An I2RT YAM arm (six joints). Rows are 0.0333 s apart.
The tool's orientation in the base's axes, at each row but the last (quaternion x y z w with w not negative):
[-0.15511 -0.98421 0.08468 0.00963]
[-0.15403 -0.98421 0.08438 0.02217]
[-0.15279 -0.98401 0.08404 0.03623]
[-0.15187 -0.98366 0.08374 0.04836]
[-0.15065 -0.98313 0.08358 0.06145]
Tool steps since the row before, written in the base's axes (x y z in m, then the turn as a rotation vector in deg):
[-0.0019 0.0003 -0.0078 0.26 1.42 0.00]
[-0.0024 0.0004 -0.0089 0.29 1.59 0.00]
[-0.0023 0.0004 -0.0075 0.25 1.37 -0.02]
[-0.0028 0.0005 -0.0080 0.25 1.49 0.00]
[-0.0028 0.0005 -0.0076 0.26 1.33 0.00]
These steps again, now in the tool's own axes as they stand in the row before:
[0.0020 0.0010 0.0077 0.19 1.41 -0.24]
[0.0022 0.0012 0.0089 0.21 1.58 -0.27]
[0.0020 0.0010 0.0075 0.18 1.36 -0.22]
[0.0023 0.0011 0.0081 0.22 1.47 -0.25]
[0.0021 0.0011 0.0078 0.16 1.33 -0.23]

